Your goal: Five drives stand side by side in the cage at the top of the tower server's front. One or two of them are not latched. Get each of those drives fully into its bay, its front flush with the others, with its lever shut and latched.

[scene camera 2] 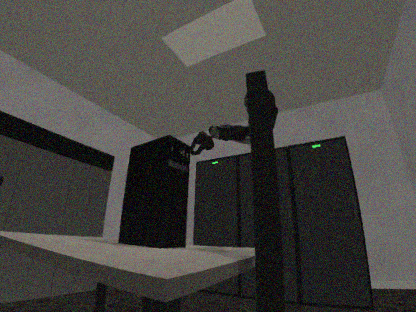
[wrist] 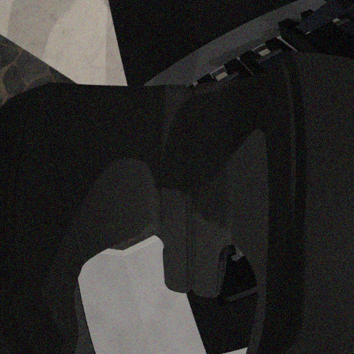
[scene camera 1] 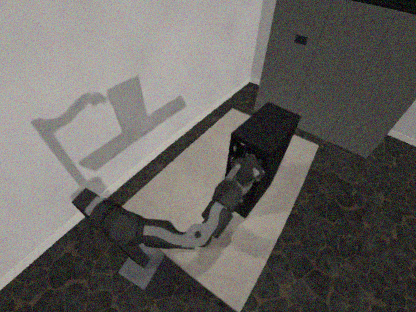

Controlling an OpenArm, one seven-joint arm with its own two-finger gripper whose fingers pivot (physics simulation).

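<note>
The black tower server [scene camera 1: 270, 122] [scene camera 2: 150, 195] stands upright on the table. In the wrist view its lower front [wrist: 160, 35] shows at the top. The drive cage shows in scene camera 2 as small grey marks [scene camera 2: 179, 150] near the tower's top. In the wrist view, ends of several drives [wrist: 264, 52] show in a row along a grey strip [wrist: 220, 50]; the hand hides most of the cage. My gripper [scene camera 2: 193, 152] [wrist: 202, 192] is shut, its two fingers side by side with no object visible between them. It is at the cage front. Drive levers and whether any drive stands proud cannot be made out.
The pale table [scene camera 1: 175, 165] [scene camera 2: 125, 257] carries the tower. The arm [scene camera 1: 175, 237] reaches across it from the near end. A white wall [scene camera 1: 150, 45] runs along one side. Dark cabinets [scene camera 2: 320, 215] and a grey panel [scene camera 1: 340, 75] stand beyond.
</note>
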